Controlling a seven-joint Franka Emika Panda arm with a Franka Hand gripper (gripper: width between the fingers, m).
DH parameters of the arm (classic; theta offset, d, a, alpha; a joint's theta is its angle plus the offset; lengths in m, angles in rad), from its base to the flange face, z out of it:
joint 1: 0 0.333 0 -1.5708
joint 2: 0 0 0 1.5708
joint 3: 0 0.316 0.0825 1.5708
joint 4: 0 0 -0.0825 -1.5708
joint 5: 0 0.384 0 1.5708
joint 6: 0 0 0.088 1.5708
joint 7: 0 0.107 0 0
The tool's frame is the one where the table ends.
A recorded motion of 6 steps. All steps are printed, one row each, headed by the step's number.
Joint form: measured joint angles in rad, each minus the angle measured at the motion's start. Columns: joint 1, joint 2, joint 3, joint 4, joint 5, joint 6, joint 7.
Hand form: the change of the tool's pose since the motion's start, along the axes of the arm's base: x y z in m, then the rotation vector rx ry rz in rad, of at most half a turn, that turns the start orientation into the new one. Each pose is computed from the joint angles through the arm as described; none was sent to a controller.
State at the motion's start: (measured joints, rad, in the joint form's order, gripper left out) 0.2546 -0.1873 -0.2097 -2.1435 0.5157 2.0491 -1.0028
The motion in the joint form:
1: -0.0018 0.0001 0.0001 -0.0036 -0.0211 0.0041 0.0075
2: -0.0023 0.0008 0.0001 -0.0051 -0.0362 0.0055 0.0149
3: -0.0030 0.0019 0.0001 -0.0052 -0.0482 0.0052 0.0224
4: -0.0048 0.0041 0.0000 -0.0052 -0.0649 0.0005 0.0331
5: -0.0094 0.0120 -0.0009 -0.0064 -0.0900 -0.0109 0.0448
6: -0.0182 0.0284 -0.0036 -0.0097 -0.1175 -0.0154 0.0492
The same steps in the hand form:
1: -0.0003 -0.0021 -0.0020 -0.0195 0.0024 -0.0021
2: -0.0004 -0.0031 -0.0034 -0.0330 0.0059 -0.0039
3: -0.0003 -0.0039 -0.0043 -0.0435 0.0100 -0.0065
4: -0.0005 -0.0053 -0.0062 -0.0577 0.0200 -0.0093
5: -0.0005 -0.0085 -0.0123 -0.0802 0.0426 -0.0102
6: 0.0010 -0.0149 -0.0231 -0.1081 0.0665 -0.0123

